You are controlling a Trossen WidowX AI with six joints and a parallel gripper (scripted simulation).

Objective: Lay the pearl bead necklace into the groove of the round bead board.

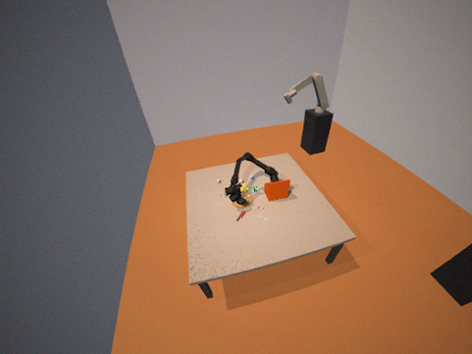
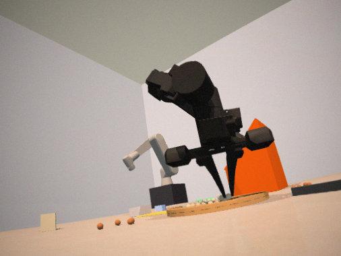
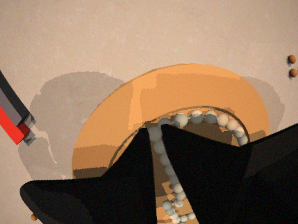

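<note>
The round wooden bead board lies 50 mm behind my gripper tip, 40 mm to the right of it and 10 mm below it. The rest, counted from my gripper tip: tan cube 120 mm ahead, 370 mm to the right; then yellow flat piece 110 mm behind, 210 mm to the right, 20 mm below; then red-handled tool 10 mm ahead, 140 mm to the left, 10 mm below.
</note>
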